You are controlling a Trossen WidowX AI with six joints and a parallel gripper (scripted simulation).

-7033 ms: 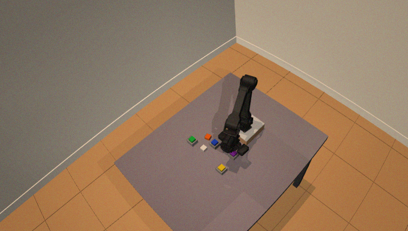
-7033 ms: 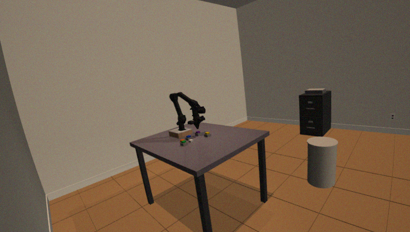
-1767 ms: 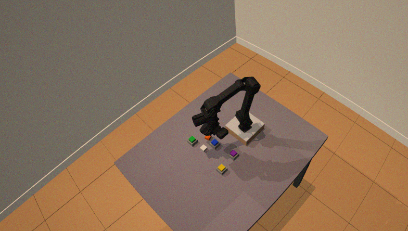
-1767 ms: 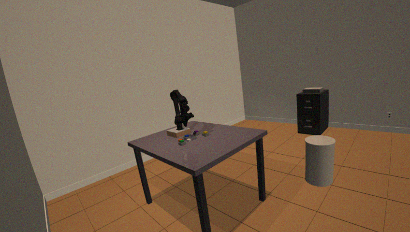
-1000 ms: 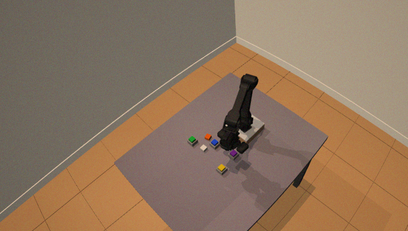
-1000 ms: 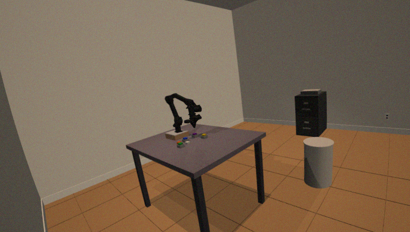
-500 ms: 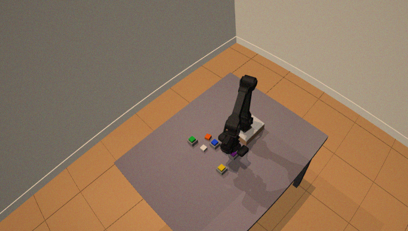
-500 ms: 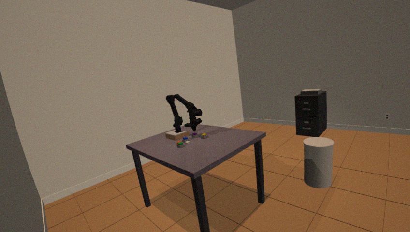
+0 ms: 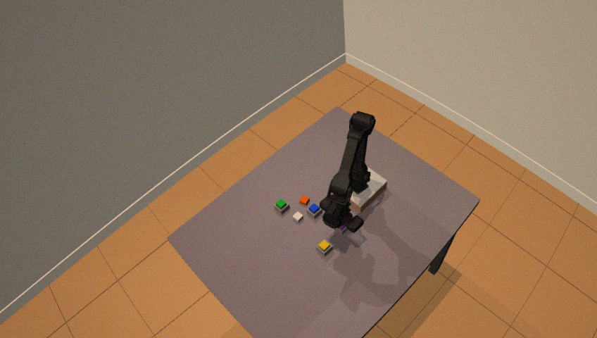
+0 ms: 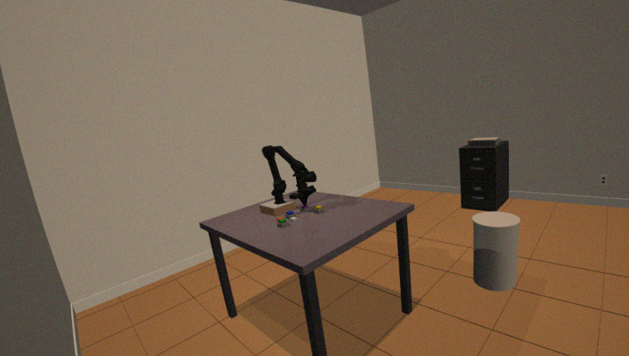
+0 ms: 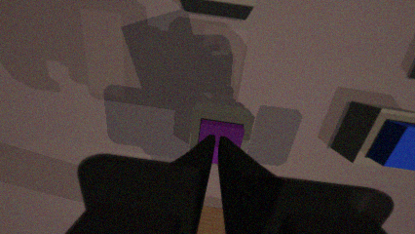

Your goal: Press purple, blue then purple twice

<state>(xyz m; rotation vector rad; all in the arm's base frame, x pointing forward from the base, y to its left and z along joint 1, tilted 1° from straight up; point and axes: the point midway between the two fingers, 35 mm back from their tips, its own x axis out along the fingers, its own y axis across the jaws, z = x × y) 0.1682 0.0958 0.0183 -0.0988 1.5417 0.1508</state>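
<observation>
Right now my gripper tip is 1 cm above the purple button. Round my gripper tip: white block (16 cm to the right, 11 cm ahead, 3 cm below); then blue button (14 cm to the right, 4 cm ahead); then yellow button (11 cm ahead, 3 cm to the left).
</observation>
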